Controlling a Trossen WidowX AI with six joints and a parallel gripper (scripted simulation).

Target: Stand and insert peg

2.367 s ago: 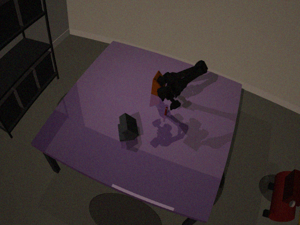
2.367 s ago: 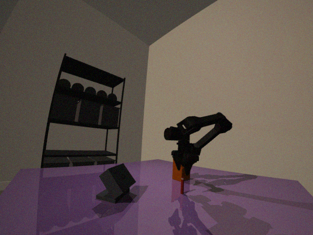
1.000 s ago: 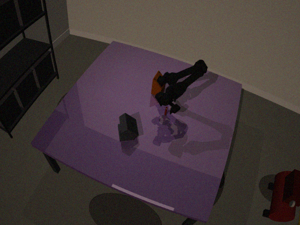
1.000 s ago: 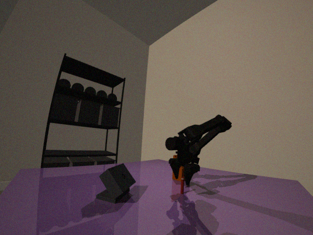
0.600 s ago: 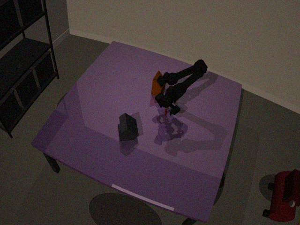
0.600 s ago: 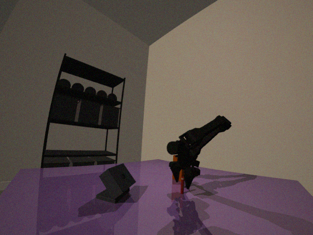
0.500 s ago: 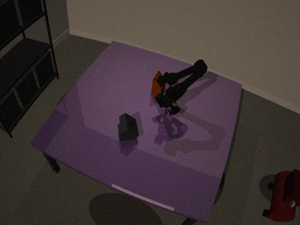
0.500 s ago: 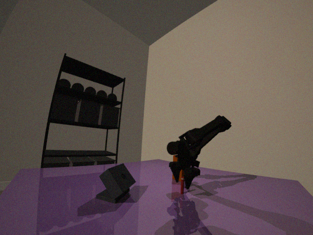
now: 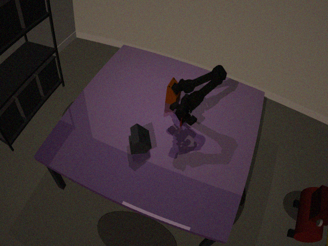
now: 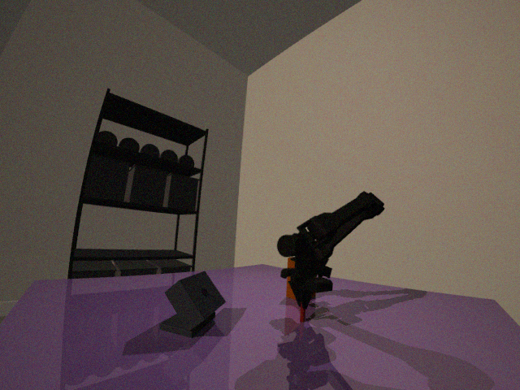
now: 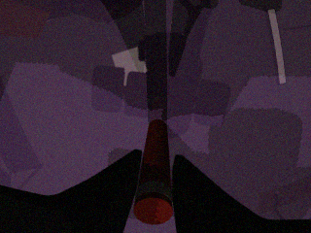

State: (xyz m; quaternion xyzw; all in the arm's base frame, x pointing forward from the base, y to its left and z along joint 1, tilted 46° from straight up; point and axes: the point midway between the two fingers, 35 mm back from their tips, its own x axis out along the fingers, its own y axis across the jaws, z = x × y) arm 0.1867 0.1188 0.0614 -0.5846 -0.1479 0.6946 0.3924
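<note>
Now: gripper tip 250 mm short of the dark sloped panel, 160 mm to the left of it and 30 mm below it. From my gripper tip the other things lie so: red peg (20 mm above).
</note>
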